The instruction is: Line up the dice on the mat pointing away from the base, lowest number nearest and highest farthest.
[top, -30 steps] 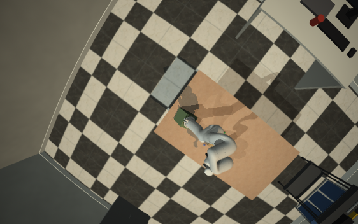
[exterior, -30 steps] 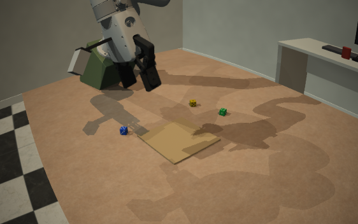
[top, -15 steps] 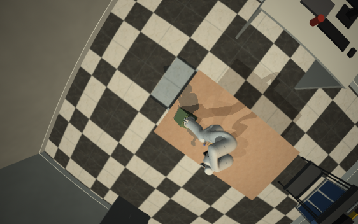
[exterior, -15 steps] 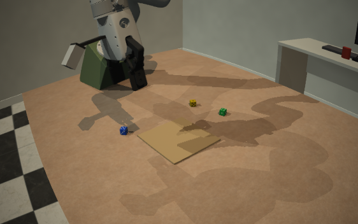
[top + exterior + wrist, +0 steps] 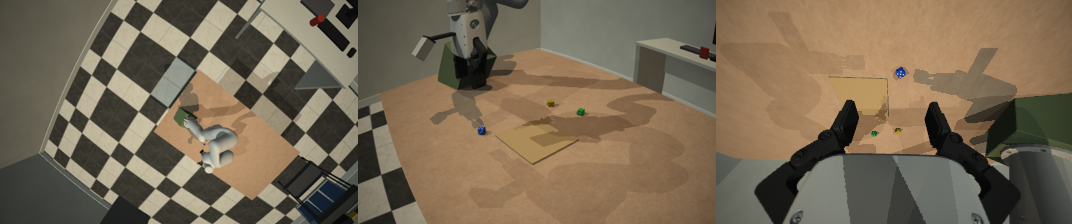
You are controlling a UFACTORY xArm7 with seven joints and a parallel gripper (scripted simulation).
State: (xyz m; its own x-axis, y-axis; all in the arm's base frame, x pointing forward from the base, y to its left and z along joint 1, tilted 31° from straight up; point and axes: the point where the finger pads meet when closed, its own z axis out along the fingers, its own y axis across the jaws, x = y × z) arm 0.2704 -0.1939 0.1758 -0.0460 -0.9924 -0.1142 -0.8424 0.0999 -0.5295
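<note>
The blue die lies 10 mm behind my hand, 20 mm to the left of it and 150 mm below it. Round my hand: tan mat 100 mm ahead, 110 mm to the left, 150 mm below; green die 100 mm ahead, 280 mm to the left, 150 mm below; yellow die 260 mm to the left, 150 mm below.
</note>
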